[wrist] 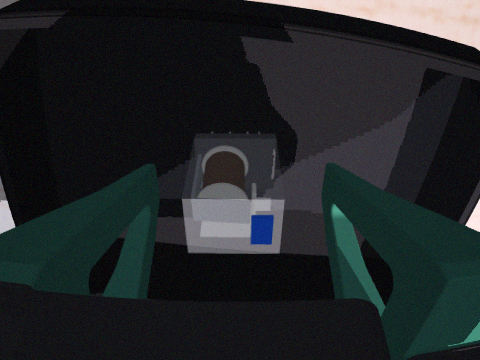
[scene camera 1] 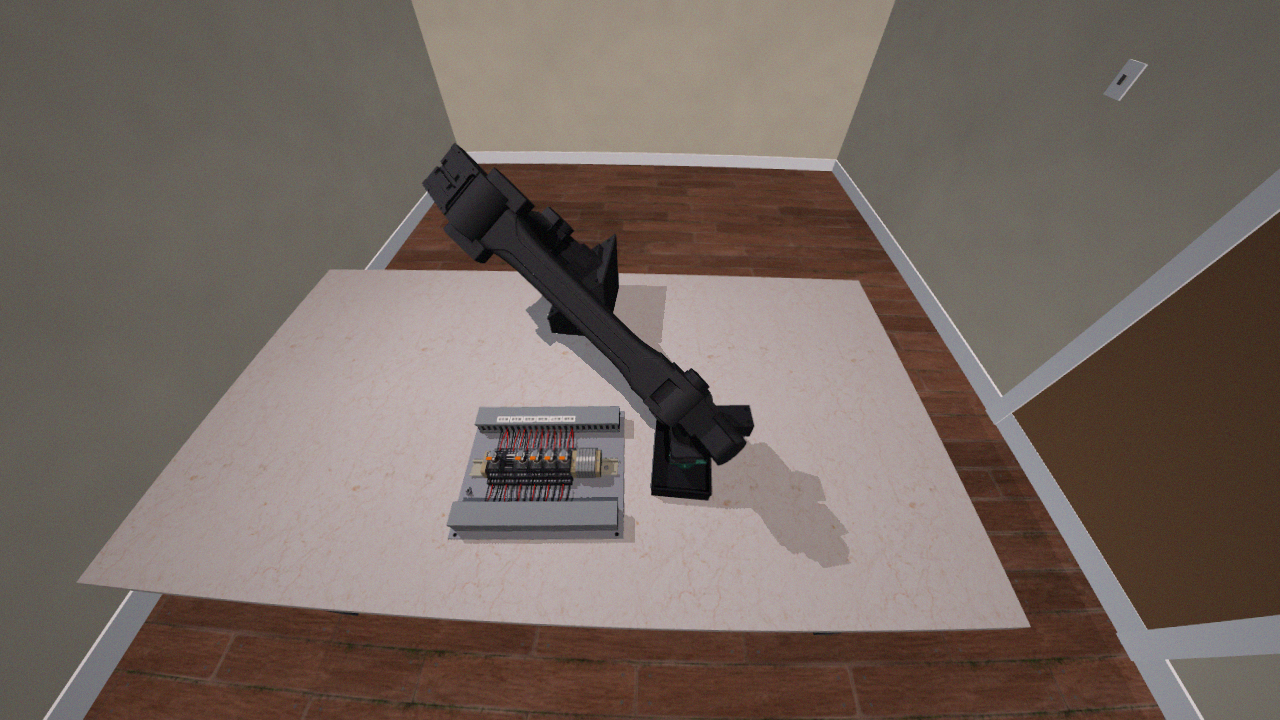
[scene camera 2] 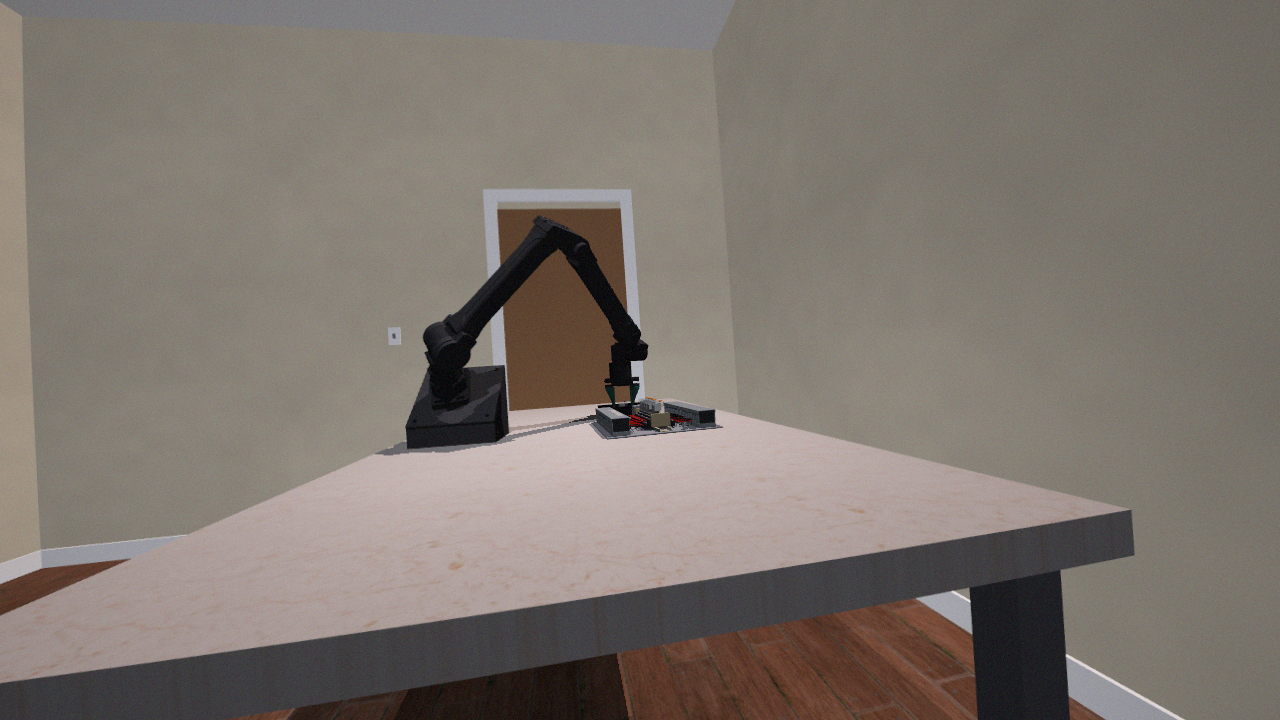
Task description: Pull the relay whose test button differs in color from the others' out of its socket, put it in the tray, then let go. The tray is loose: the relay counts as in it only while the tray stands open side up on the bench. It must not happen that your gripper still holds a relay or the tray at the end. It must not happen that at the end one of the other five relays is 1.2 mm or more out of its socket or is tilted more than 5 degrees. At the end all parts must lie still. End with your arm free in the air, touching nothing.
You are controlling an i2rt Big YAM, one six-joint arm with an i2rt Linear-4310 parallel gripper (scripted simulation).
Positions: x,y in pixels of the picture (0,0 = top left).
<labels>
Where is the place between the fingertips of my gripper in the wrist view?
At 240,179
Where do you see a black tray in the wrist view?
92,104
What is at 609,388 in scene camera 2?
My gripper.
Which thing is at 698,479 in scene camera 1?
A black tray.
</labels>
